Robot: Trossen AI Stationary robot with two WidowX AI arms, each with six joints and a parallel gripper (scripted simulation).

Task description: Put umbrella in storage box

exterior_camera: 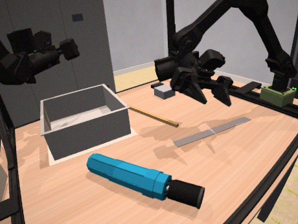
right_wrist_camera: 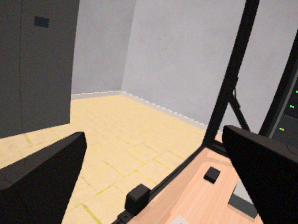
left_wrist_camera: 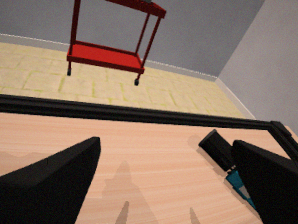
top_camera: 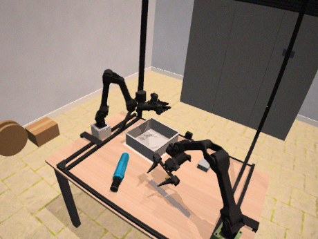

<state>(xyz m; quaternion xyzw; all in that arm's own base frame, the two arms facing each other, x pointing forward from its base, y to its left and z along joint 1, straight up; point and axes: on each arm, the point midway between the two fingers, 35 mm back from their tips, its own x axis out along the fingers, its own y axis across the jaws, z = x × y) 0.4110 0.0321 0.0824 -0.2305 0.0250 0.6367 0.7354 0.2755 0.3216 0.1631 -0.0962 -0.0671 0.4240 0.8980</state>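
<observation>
Right now my right hand is 430 mm short of the folded umbrella, 100 mm to the right of it and 230 mm above it. Also, from my right hand: thin wooden stick 130 mm ahead, 240 mm to the left, 250 mm below; grey storage box 110 mm ahead, 10 mm to the left, 210 mm below; grey block 10 mm ahead, 390 mm to the left, 240 mm below.
</observation>
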